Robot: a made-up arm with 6 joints.
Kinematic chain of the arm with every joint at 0, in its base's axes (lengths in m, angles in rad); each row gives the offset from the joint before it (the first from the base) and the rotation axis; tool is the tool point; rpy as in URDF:
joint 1: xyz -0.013 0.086 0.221 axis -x
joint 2: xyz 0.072 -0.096 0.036 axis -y
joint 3: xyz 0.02 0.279 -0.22 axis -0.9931 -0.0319 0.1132
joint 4: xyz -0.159 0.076 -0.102 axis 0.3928 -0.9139 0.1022
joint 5: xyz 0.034 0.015 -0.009 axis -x
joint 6: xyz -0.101 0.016 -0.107 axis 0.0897 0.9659 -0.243
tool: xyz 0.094 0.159 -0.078 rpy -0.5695 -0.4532 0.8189
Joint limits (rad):
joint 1: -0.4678..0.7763
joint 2: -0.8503..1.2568
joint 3: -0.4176..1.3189
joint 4: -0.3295..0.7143
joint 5: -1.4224..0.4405
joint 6: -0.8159..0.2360
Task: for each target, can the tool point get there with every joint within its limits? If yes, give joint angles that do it. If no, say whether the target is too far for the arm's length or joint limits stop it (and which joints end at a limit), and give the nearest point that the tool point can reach.
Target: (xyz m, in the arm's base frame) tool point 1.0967 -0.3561 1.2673
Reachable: no: too far | nearest point 0.5153 -0.0904 0.1914 | short by 1.251 m
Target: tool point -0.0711 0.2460 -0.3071
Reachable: yes | joints 0.0472 -0.1573 0.8663 0.5347 0.2679 -0.5506
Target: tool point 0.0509 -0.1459 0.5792
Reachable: no: joint limits stop it (at a limit: joint 1, joint 2, joint 3, joint 4, joint 5, joint 6) | nearest point -0.1433 0.3092 0.5136 | short by 0.499 m
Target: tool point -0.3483 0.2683 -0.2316
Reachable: yes | joints 0.4069 -0.5788 0.7775 0.3983 -0.6464 0.0873
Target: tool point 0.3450 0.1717 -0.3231
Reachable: yes | joints 0.3761 0.6903 0.8636 0.4714 -0.3918 0.0251
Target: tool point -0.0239 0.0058 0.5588
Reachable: no: joint limits stop it (at a limit: joint 1, joint 2, joint 3, joint 4, joint 5, joint 6) | nearest point -0.1433 0.3092 0.5136 | short by 0.329 m
